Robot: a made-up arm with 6 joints. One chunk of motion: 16 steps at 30 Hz.
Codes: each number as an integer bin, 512 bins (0 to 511) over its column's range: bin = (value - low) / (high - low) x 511, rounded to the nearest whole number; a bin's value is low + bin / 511 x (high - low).
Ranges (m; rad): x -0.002..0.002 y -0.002..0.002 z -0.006..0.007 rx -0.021..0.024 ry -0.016..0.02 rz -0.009..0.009
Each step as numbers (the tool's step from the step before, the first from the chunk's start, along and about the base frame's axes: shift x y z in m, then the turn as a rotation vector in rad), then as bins.
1 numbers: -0.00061 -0.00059 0.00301 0.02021 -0.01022 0.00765
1 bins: 178 180 354 468 82 473
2 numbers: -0.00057 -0.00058 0.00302 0.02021 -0.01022 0.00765
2 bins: 183 181 355 468 82 473
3 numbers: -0.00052 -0.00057 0.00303 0.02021 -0.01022 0.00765
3 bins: 189 183 355 468 82 473
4 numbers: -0.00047 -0.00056 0.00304 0.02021 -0.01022 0.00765
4 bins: 195 184 355 468 82 473
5 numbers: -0.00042 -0.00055 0.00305 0.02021 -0.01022 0.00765
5 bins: 202 185 356 468 82 473
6 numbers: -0.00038 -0.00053 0.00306 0.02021 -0.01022 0.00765
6 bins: 207 188 356 468 82 473
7 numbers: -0.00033 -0.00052 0.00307 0.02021 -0.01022 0.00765
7 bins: 213 189 357 468 82 473
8 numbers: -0.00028 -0.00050 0.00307 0.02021 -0.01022 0.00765
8 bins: 220 192 357 468 82 473
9 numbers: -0.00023 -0.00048 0.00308 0.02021 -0.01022 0.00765
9 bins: 226 194 357 468 82 473
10 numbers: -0.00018 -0.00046 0.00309 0.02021 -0.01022 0.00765
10 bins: 233 197 357 468 82 473
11 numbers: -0.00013 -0.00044 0.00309 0.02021 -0.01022 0.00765
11 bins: 239 199 357 468 82 473
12 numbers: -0.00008 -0.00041 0.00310 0.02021 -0.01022 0.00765
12 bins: 245 203 358 468 82 473
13 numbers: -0.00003 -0.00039 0.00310 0.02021 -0.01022 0.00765
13 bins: 252 206 358 468 82 473
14 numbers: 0.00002 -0.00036 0.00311 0.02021 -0.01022 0.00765
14 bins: 258 210 358 468 82 473
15 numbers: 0.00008 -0.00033 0.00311 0.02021 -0.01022 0.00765
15 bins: 266 213 358 468 82 473
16 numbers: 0.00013 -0.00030 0.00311 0.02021 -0.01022 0.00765
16 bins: 272 217 358 468 82 473
